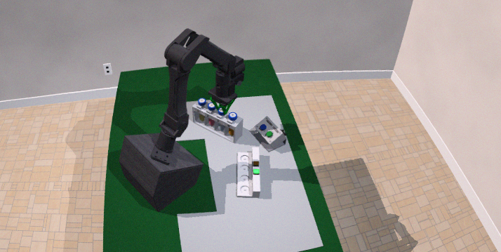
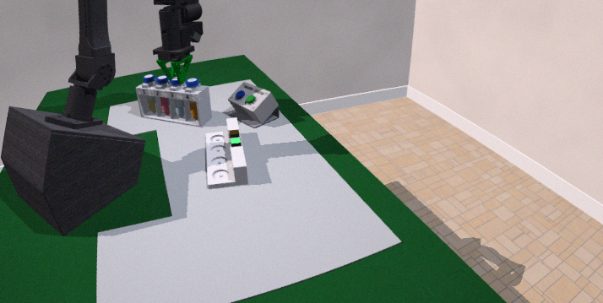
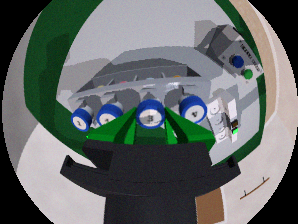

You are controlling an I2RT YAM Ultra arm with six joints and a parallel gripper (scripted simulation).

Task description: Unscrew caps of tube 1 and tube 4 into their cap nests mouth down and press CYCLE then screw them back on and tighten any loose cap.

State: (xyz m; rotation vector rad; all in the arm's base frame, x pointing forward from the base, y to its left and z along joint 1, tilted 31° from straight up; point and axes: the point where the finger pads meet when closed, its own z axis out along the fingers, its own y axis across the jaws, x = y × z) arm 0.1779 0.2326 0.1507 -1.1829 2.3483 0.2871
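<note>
Now: the green key 200 mm ahead of my hand, 50 mm to the right of it and 50 mm below it. Round my hand: blue key (170 mm ahead, 20 mm to the right, 50 mm below).
</note>
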